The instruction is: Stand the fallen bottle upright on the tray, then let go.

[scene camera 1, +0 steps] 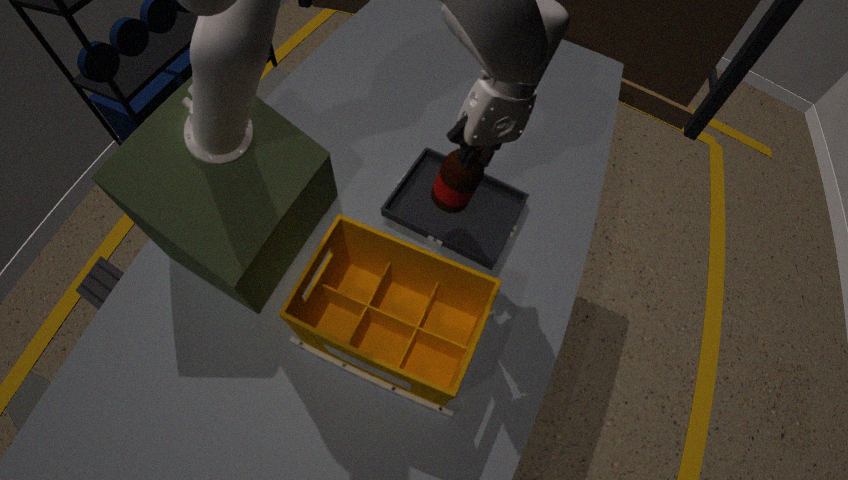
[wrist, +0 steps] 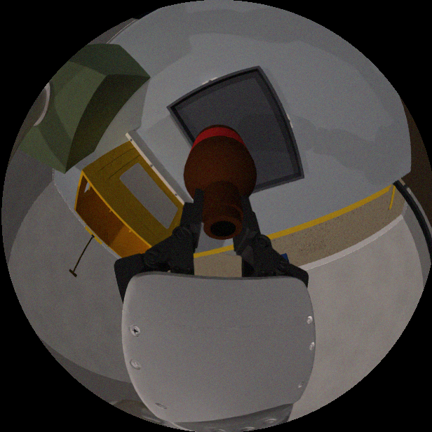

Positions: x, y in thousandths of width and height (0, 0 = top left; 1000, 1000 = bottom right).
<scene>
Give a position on a brown bottle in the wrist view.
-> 506, 378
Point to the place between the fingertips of my gripper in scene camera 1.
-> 556, 339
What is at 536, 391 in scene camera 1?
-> A brown bottle.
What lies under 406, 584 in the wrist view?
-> My gripper.
</scene>
